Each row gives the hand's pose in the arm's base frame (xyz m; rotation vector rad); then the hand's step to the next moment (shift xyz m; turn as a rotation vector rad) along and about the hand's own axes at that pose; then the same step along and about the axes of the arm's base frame.
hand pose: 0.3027 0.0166 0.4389 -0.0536 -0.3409 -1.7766
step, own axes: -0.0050 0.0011 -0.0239 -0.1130 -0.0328 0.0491
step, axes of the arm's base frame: 0.0057 -0.0016 -0.0237 -0.0121 0.1260 0.0156
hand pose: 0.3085 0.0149 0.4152 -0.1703 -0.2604 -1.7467
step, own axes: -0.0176 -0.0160 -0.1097 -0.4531 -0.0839 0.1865
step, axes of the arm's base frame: -0.0090 -0.0099 -0.1114 -0.0014 0.4939 0.0563
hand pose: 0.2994 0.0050 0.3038 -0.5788 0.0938 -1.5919
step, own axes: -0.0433 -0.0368 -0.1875 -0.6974 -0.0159 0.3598
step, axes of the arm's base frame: -0.1116 -0.0068 -0.1609 0.1309 0.7668 0.1047
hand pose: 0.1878 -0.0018 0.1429 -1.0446 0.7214 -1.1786
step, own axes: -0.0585 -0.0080 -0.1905 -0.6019 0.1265 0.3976
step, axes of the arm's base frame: -0.1874 0.0053 -0.0682 0.2436 0.6907 -0.0064
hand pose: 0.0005 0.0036 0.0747 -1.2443 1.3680 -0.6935
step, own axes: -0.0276 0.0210 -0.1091 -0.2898 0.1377 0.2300
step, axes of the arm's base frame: -0.1135 0.0052 0.0140 0.1318 0.3629 -0.0821
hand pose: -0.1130 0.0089 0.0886 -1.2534 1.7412 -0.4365
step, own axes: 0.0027 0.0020 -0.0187 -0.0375 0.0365 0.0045
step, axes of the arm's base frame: -0.0168 -0.0056 0.0070 -0.0143 0.0493 -0.0110
